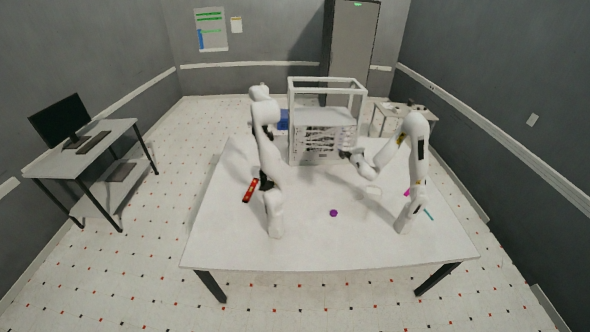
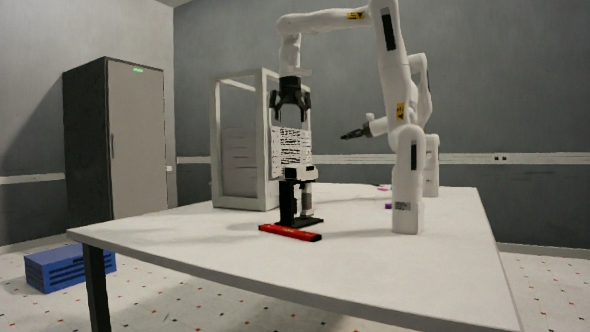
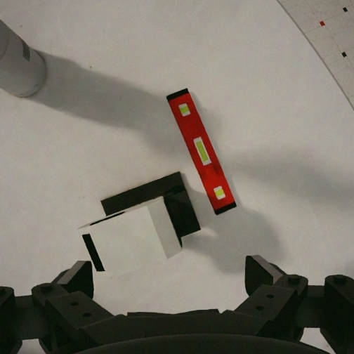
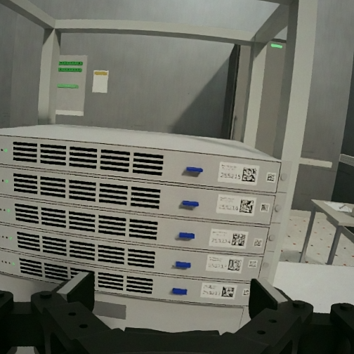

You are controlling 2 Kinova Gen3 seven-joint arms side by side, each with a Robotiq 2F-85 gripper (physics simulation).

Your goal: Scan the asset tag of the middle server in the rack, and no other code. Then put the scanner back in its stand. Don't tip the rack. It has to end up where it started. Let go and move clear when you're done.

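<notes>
The scanner, with its white head, sits upright in its black stand. My left gripper is open and points down, above the scanner and apart from it. The white rack stands upright with several stacked servers. The middle server has a blue handle, a white asset tag and a smaller separate code to the tag's right. My right gripper is open and empty, facing the server fronts at a distance.
A red spirit level lies beside the stand. A purple puck, a pale block, a magenta item and a teal stick lie on the table. Other servers' tags sit above and below the middle one.
</notes>
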